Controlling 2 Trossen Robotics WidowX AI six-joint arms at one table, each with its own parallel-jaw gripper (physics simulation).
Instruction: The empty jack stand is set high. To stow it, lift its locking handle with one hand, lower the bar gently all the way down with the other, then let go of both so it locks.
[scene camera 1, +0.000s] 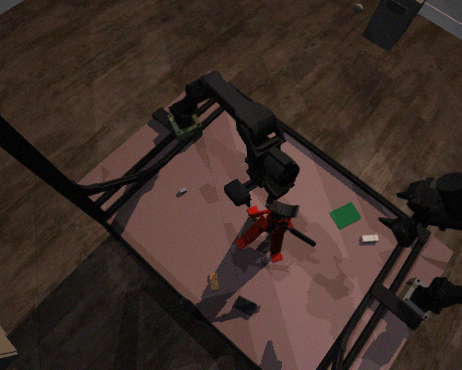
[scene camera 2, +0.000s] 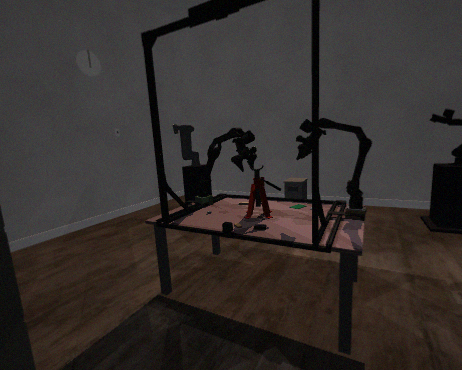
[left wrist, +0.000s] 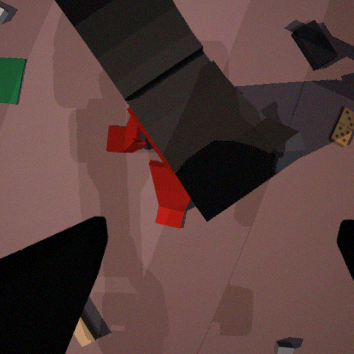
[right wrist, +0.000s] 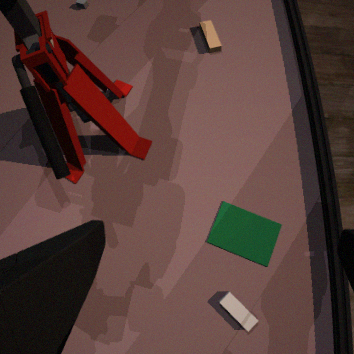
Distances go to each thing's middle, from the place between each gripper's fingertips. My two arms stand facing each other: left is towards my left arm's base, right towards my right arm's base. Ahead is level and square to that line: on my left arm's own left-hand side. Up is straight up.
Right now the grey saddle bar (left wrist: 220, 146) is 60 mm to the right of my left hand and 90 mm below it. Round my left hand: dark block (left wrist: 310, 39) 230 mm behind, 150 mm to the right, 270 mm below; then green card (right wrist: 235, 229) 250 mm ahead, 250 mm to the right, 270 mm below; then black locking handle (right wrist: 28, 92) 10 mm ahead, 140 mm to the right, 80 mm below.
Now: the black locking handle 16 cm behind my right hand, 14 cm to the left of it and 14 cm below it. Round my right hand: grey saddle bar (22 cm to the left, 17 cm behind, 15 cm below); dark block (40 cm behind, 32 cm below, 13 cm to the left); green card (33 cm below, 8 cm ahead, 2 cm to the left).
